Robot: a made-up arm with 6 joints.
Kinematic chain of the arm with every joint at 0, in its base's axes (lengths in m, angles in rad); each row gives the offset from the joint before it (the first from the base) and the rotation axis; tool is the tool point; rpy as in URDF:
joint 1: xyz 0 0 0.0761 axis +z
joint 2: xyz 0 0 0 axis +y
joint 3: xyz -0.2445 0 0.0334 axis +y
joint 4: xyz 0.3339 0 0.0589 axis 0.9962 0 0.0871
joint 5: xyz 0 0 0 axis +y
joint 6: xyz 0.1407 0 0.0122 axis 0.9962 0 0.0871
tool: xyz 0 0 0 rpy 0 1.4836 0
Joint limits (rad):
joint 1: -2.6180..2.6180
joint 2: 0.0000..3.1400
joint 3: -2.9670..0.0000
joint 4: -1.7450..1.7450
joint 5: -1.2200..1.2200
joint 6: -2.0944..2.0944
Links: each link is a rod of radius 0.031 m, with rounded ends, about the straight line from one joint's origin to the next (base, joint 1, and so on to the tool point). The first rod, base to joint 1, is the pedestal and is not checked.
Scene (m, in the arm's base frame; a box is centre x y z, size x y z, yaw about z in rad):
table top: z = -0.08
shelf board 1: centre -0.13 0.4 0 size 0.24 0.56 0.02 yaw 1.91
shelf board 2: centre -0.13 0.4 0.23 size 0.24 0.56 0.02 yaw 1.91
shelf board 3: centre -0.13 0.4 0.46 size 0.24 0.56 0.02 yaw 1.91
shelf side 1: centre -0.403 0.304 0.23 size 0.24 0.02 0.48 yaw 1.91
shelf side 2: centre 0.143 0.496 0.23 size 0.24 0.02 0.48 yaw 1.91
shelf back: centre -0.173 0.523 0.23 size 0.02 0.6 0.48 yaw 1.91
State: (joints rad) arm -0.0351 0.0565 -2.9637 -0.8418 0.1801 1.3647
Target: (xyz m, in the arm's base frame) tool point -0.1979 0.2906 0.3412
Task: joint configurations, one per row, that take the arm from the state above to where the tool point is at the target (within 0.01 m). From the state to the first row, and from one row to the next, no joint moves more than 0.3 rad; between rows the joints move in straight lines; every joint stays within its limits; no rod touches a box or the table.
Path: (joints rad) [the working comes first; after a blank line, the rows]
Joints at the target: 2.0062 0.9337 -0.8438 -1.2274 -0.4427 1.3647
Straight joint move there: touches shelf board 3.

1: 0.1888 0.0737 -2.6811 -0.8929 0.0932 1.3647
2: 0.4127 0.0910 -2.3985 -0.9440 0.0063 1.3647
3: 0.6366 0.1082 -2.1159 -0.9951 -0.0806 1.3647
4: 0.8605 0.1255 -1.8333 -1.0462 -0.1674 1.3647
5: 1.0844 0.1427 -1.5508 -1.0973 -0.2543 1.3647
6: 1.3083 0.1600 -1.2682 -1.1484 -0.3412 1.3647
7: 1.5322 0.1772 -0.9856 -1.1995 -0.4281 1.3647
8: 1.7561 0.1945 -0.7030 -1.2507 -0.5150 1.3647
9: 1.9799 0.2117 -0.4204 -1.3018 -0.6019 1.3647
10: 1.9887 0.4524 -0.5615 -1.2770 -0.5488 1.3647
11: 1.9974 0.6930 -0.7027 -1.2522 -0.4957 1.3647
12: 2.0062 0.9337 -0.8438 -1.2274 -0.4427 1.3647

